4 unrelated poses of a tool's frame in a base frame.
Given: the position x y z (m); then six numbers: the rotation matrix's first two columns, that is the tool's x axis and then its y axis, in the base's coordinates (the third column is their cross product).
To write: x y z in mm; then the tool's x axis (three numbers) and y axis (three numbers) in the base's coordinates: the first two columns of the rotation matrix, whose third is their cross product. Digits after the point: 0 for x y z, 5 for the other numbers.
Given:
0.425 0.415 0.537 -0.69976 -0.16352 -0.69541 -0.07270 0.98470 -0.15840
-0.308 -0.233 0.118 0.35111 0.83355 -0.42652 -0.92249 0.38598 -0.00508
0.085 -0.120 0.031 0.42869 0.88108 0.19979 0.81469 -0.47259 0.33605
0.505 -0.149 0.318 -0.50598 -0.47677 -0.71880 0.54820 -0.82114 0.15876
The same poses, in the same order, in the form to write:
425 415 537 -0.69976 -0.16352 -0.69541 -0.07270 0.98470 -0.15840
-308 -233 118 0.35111 0.83355 -0.42652 -0.92249 0.38598 -0.00508
85 -120 31 0.42869 0.88108 0.19979 0.81469 -0.47259 0.33605
505 -149 318 -0.50598 -0.47677 -0.71880 0.54820 -0.82114 0.15876

